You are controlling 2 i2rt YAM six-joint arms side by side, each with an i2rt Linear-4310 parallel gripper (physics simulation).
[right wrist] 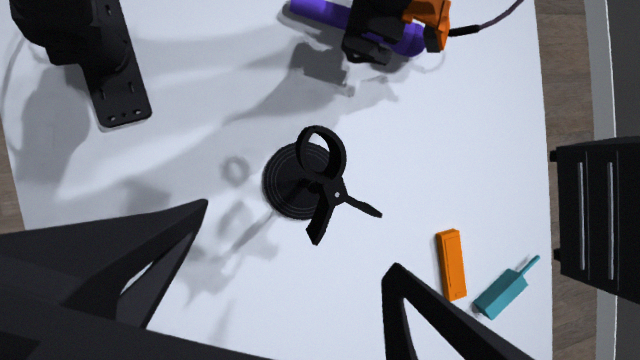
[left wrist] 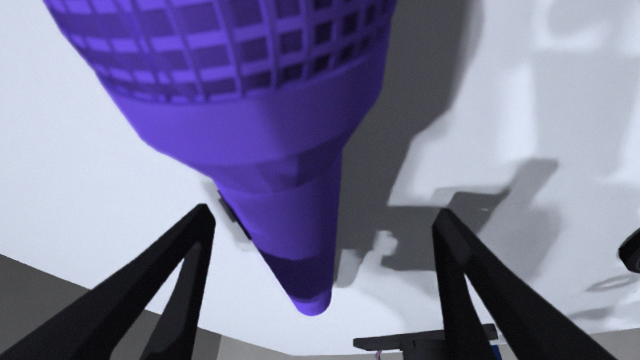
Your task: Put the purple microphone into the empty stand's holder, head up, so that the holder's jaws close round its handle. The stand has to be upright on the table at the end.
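Frame: origin at the left arm's base, x ahead, y left, z up, level; millimetres.
Seen in the pictures: left gripper, fingertip midpoint: (right wrist: pixel 358 32) (left wrist: pixel 321 214); right gripper, fingertip midpoint: (right wrist: pixel 303 243); left arm's base, link origin: (right wrist: pixel 108 55) (left wrist: pixel 421 336).
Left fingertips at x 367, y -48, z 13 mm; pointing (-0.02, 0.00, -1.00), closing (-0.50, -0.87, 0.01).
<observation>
Pixels of each thing's top centre, then the offset from my left fingertips to it. "*": a spot on its surface instead.
- purple microphone, top centre: (left wrist: pixel 288 311) (right wrist: pixel 366 12) dx +2, dy +11, dz +37 mm
- orange block, top centre: (right wrist: pixel 455 267) dx +72, dy -426, dz +5 mm
- teal tool, top centre: (right wrist: pixel 518 286) dx +187, dy -505, dz +17 mm
- black object, surface spot: (left wrist: pixel 632 252) * dx -139, dy -142, dz -5 mm
The purple microphone (left wrist: pixel 295 220) (right wrist: pixel 327 13) lies on the table. In the left wrist view its grille head is close at the top and its handle narrows downward. My left gripper (left wrist: pixel 321 214) is open, its fingertips on either side of the handle in that view, with nothing gripped. In the right wrist view the left wrist covers the microphone's middle. The empty stand (right wrist: pixel 282 190) is upright on its round black base, its ring-shaped holder (right wrist: pixel 341 155) above the base. My right gripper (right wrist: pixel 303 243) is open and empty, its fingertips framing the area below the stand in that view.
An orange block (right wrist: pixel 451 265) and a teal tool (right wrist: pixel 502 295) lie at the lower right of the right wrist view. A black arm base (right wrist: pixel 120 95) stands upper left. A black cabinet (right wrist: pixel 595 215) is beyond the right table edge. A black object (left wrist: pixel 632 252) is cut off at the left view's right edge.
</observation>
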